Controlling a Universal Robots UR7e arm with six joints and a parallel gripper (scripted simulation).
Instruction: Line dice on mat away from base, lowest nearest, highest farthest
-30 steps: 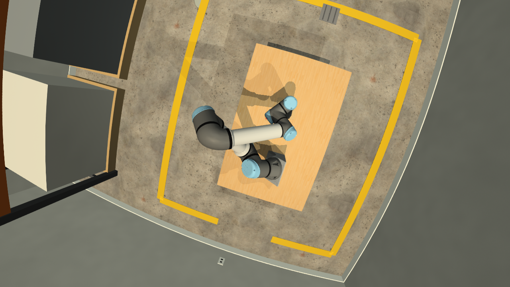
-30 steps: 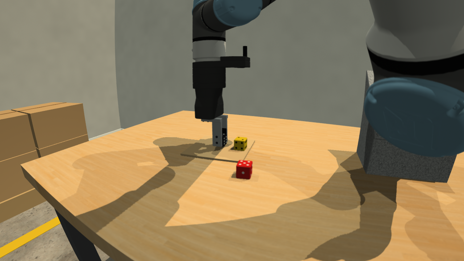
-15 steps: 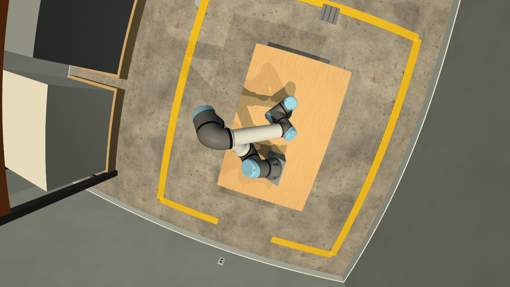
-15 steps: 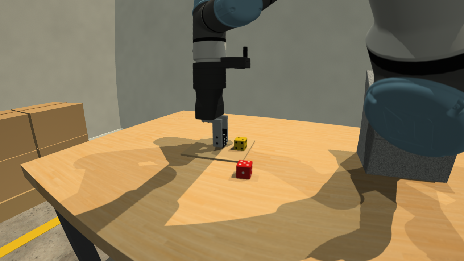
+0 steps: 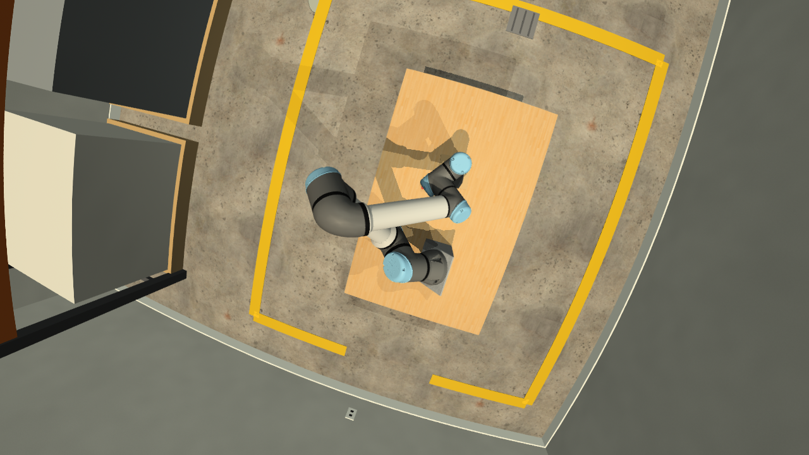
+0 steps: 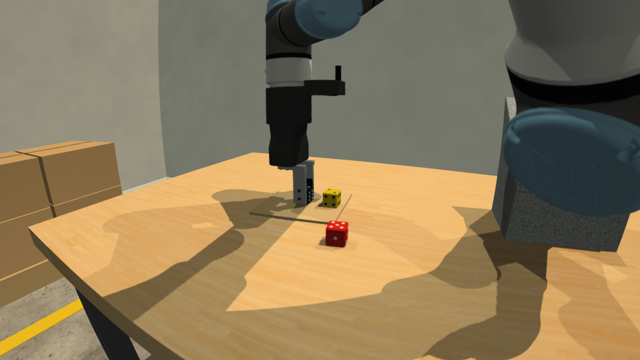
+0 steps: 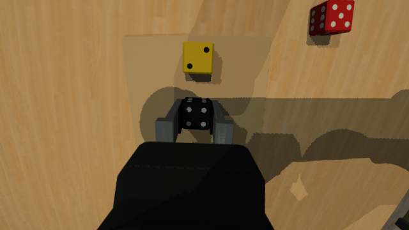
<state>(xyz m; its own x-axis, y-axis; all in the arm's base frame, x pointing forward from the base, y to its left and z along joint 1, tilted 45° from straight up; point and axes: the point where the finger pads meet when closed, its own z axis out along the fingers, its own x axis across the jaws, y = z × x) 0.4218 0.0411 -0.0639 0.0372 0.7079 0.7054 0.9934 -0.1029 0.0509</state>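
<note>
Right now my hand is 1 cm above the black die. Also, from my hand: tan mat (2 cm below); then red die (12 cm to the left, 9 cm behind, 1 cm below); then yellow die (5 cm behind, 1 cm below).
</note>
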